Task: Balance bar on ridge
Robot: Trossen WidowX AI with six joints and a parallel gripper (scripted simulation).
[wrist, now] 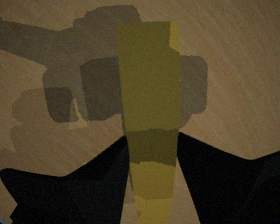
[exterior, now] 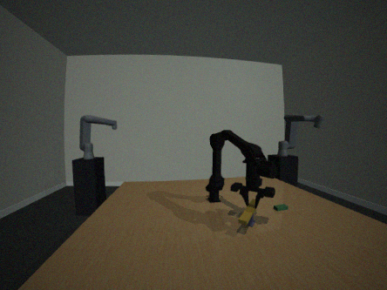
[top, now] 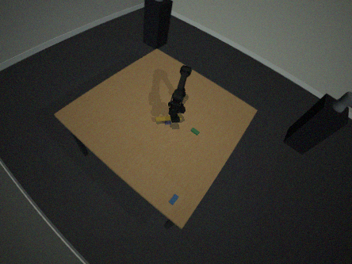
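Right now my gripper tip is 2 cm short of the yellow bar and 2 cm to the left of it. From my gripper tip the other things lie so: green block (6 cm behind, 20 cm to the left, 5 cm below); blue block (48 cm ahead, 39 cm to the left, 5 cm below).
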